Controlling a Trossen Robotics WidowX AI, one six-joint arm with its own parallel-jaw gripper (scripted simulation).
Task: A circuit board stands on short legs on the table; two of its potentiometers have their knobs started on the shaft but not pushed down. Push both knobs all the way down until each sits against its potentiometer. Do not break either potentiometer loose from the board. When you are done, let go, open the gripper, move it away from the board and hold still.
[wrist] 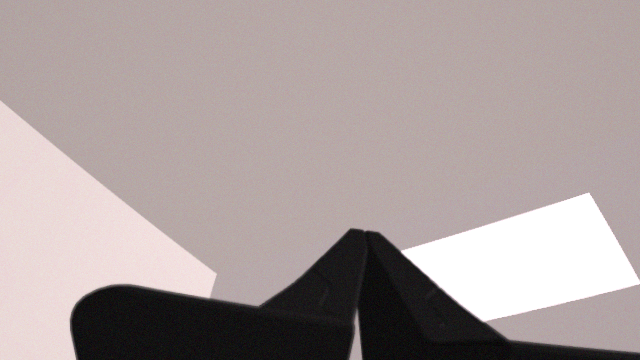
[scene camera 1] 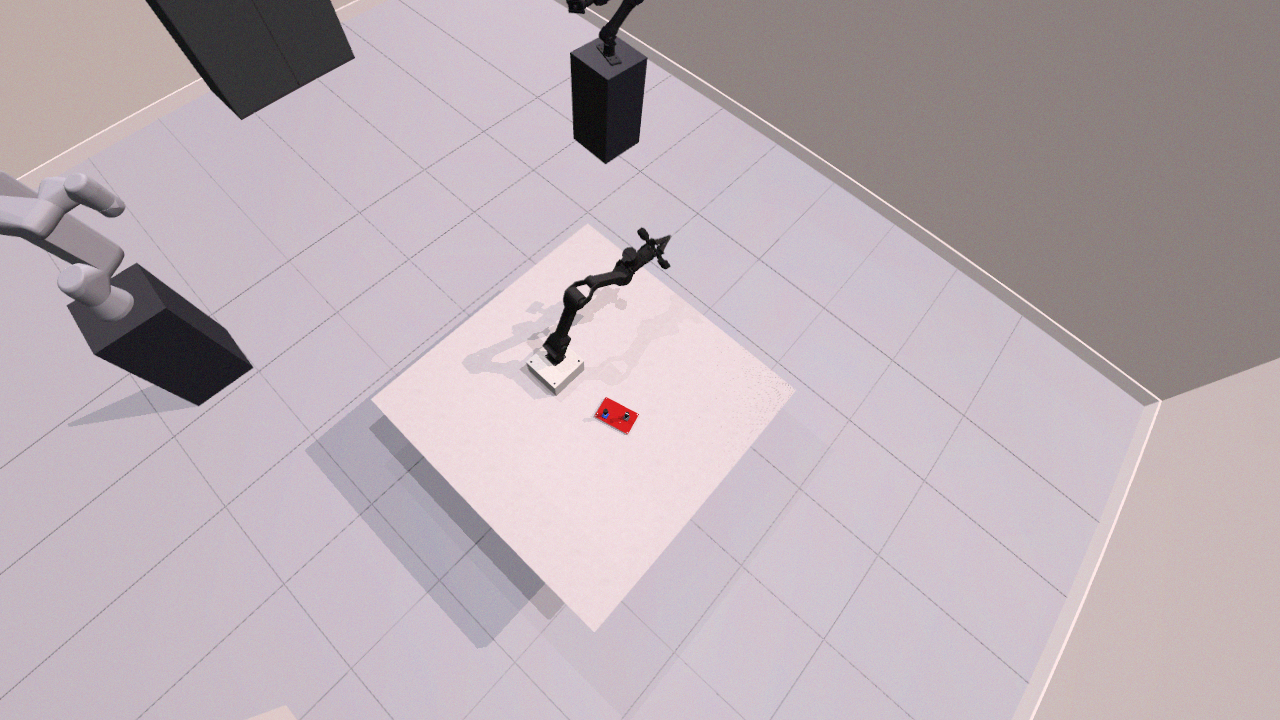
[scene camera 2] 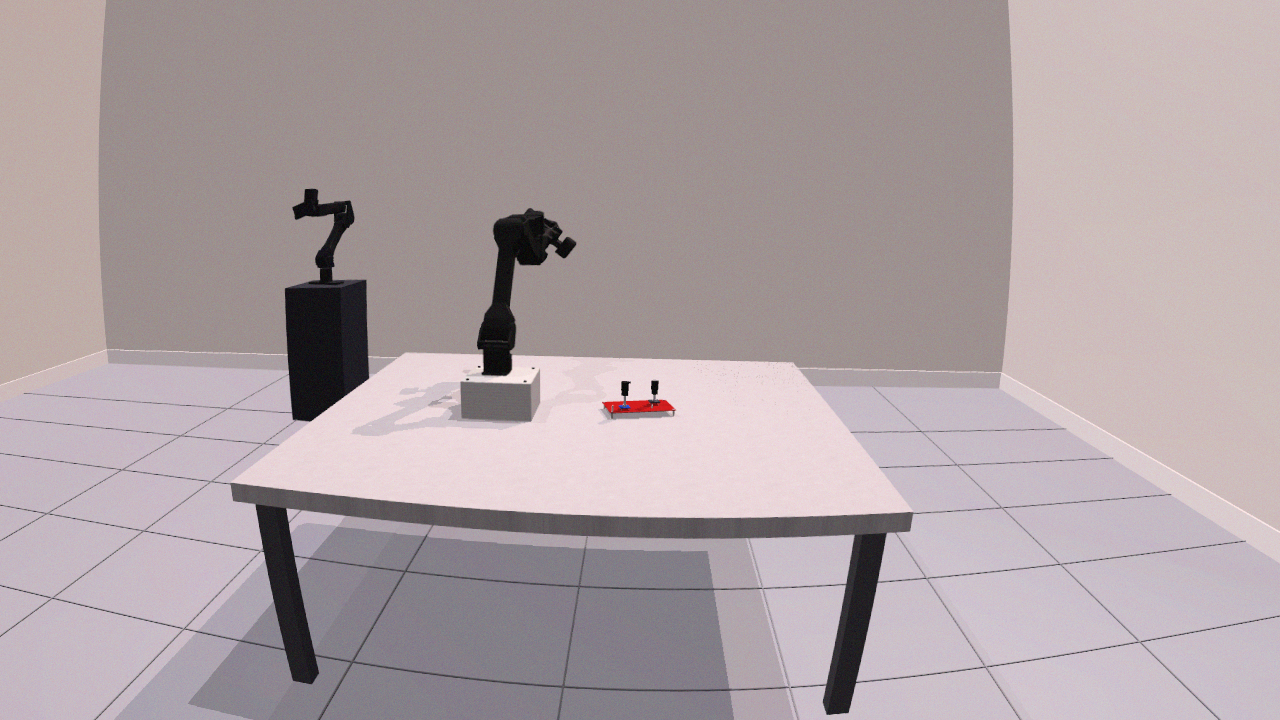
My gripper (scene camera 1: 670, 235) is shut, with nothing in its grasp.
My gripper is seen too in the wrist view (wrist: 361, 244).
